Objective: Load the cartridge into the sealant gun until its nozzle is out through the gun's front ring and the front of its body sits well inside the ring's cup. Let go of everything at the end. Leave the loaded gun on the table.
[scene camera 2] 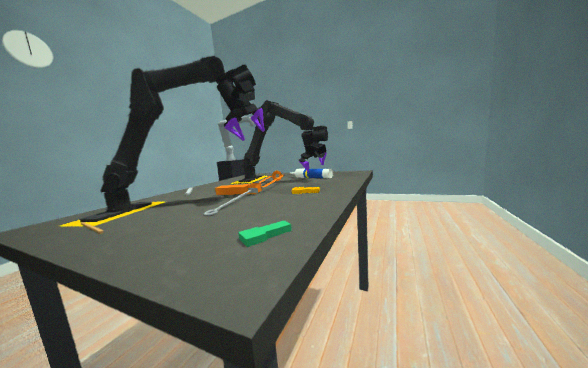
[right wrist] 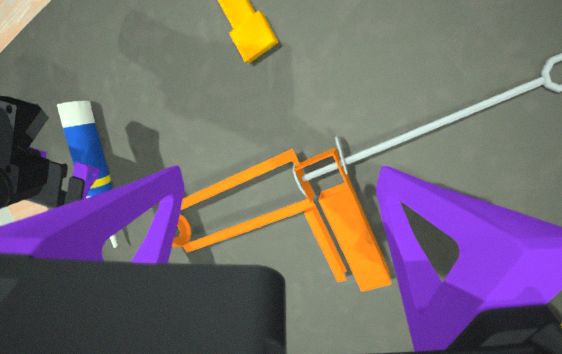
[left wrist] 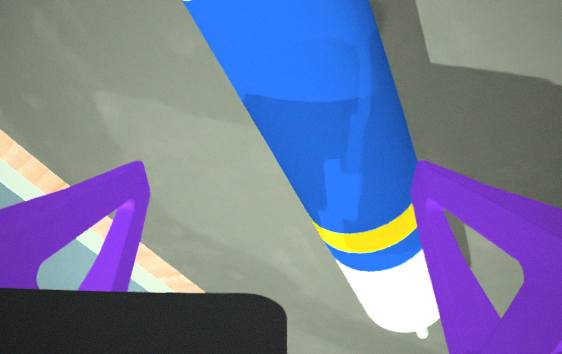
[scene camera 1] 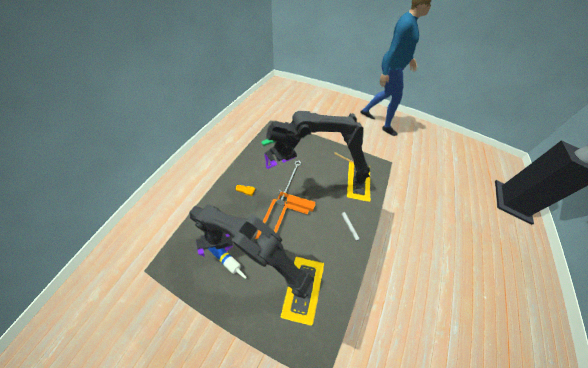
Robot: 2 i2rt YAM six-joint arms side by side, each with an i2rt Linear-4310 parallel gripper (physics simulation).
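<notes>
The cartridge, blue with a yellow stripe and white ends, lies on the table beside the gun. My left gripper is open and above it; in the left wrist view the cartridge shows between the fingers, nearer the right-hand one, which overlaps its edge. The orange sealant gun lies on the table, its frame empty and its rod drawn far out at the back. My right gripper is open, high above the table.
A yellow block lies beside the gun. A green block lies near the table's edge. A white stick and a thin tan stick lie near the arm bases. A person is beyond the table.
</notes>
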